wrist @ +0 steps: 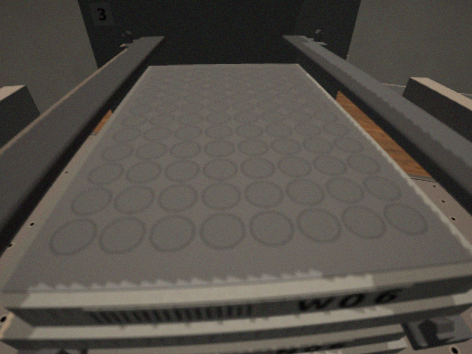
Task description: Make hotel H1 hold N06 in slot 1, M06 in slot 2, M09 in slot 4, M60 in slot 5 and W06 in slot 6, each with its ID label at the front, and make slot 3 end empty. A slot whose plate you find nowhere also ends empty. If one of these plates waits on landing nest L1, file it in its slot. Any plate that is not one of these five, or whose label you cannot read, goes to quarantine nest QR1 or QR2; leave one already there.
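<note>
A grey plate labelled W06 (220,170) lies flat in hotel H1 in the wrist view, filling the middle, with its ID label and barcode facing front. It sits below the pair of side rails by the slot number 3 (102,14), which matches the slot 2 level. Under it, at the bottom edge, the top of another plate's label (310,347) shows, cut off. My gripper (227,100) is open and empty; its fingers stand wide apart beyond the rails at the left and right edges. M06, M09 and M60 do not show.
Slot 3's left rail (85,105) and right rail (380,95) run back to the hotel's dark back panel (225,35), with no plate on them. A dark catch (437,330) juts out at the lower right. Wooden floor (375,135) shows past the right rail.
</note>
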